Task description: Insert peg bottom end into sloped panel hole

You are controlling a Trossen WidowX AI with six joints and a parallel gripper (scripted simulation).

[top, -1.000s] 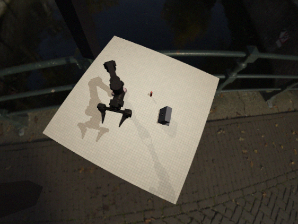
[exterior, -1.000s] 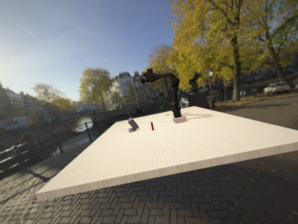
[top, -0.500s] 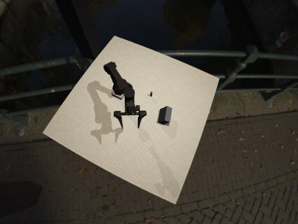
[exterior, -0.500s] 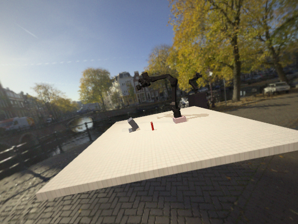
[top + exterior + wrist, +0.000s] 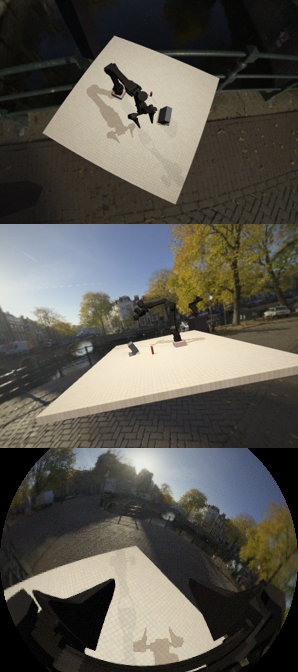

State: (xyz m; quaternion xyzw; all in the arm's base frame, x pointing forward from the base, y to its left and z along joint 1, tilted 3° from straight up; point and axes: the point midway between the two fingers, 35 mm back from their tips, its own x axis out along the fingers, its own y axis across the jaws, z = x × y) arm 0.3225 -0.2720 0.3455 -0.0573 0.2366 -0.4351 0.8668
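My gripper tip is now 50 mm past the red peg, 390 mm to the right of it and 300 mm above it. The rest, counted from my gripper tip: sloped grey panel: 120 mm ahead, 210 mm to the left, 290 mm below.
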